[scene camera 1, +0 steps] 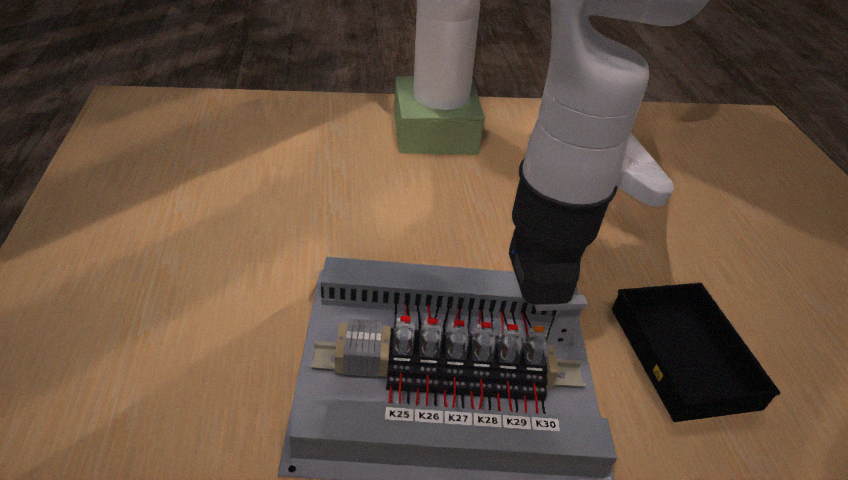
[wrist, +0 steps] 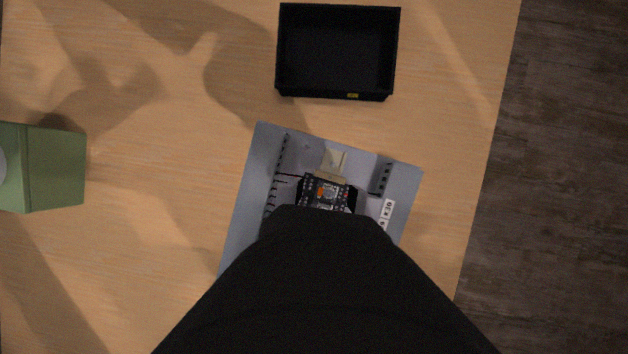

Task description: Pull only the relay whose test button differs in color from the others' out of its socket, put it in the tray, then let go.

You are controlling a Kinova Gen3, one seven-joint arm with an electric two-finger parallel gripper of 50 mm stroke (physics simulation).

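Frame: origin at the arm's base, x right, y ahead, z up, level; metres.
Seen in the pictures: gripper, fingertip midpoint: point(scene camera 1: 549, 319) point(wrist: 325, 191); arm's base, origin of the base link: point(scene camera 1: 441, 94).
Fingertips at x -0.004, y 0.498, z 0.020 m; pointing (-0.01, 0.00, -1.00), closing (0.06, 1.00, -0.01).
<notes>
Offsets run from my fingertips to a thing's middle.
The relay with the orange test button @(dx +0.006, dy +0.003, dz -0.041 m) point(scene camera 1: 535, 352) point(wrist: 329, 192) is seated at K30, the right end of the socket row. The other relays, at K25 to K29, have red test buttons; the K25 relay @(dx +0.143, dy -0.026, dz -0.041 m) point(scene camera 1: 403, 340) is at the left end. My gripper point(scene camera 1: 559, 340) point(wrist: 325, 191) is open and empty. It is above the right end of the row; in the wrist view its dark finger pads appear on either side of the orange-button relay. The gripper body hides most of the row there. The black tray @(dx -0.188, dy +0.000, dz -0.072 m) point(scene camera 1: 720, 406) point(wrist: 310, 93) stands to the right of the panel.
The grey panel point(scene camera 1: 315, 389) point(wrist: 367, 154) has raised wire ducts behind and in front of the relays. Grey terminal blocks @(dx +0.180, dy -0.034, dz -0.061 m) point(scene camera 1: 363, 350) stand left of K25. Red and black wires run at the sockets. The green robot base block point(scene camera 1: 440, 135) point(wrist: 56, 170) is at the back.
</notes>
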